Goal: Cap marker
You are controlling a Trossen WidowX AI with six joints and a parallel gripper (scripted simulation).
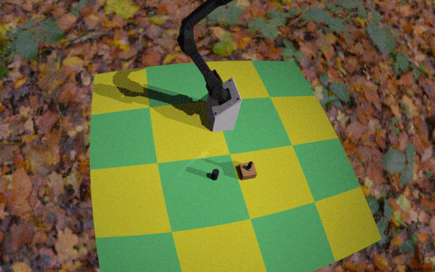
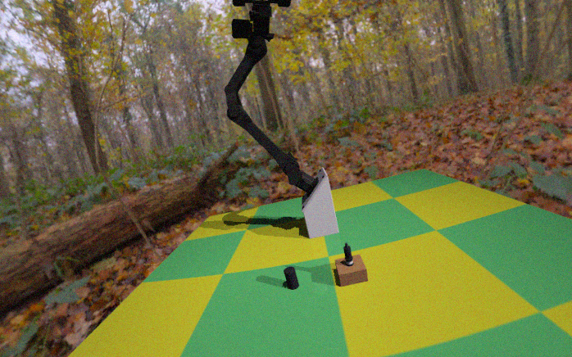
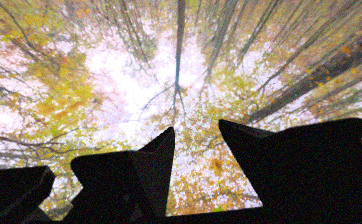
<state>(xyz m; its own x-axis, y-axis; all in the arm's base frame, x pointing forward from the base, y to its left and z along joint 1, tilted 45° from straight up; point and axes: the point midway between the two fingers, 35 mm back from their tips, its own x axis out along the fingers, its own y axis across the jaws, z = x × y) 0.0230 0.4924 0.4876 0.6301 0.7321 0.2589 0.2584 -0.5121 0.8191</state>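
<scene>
The black marker cap is 85 cm below my gripper tip, 23 cm ahead of it and 9 cm to the right of it.
</scene>
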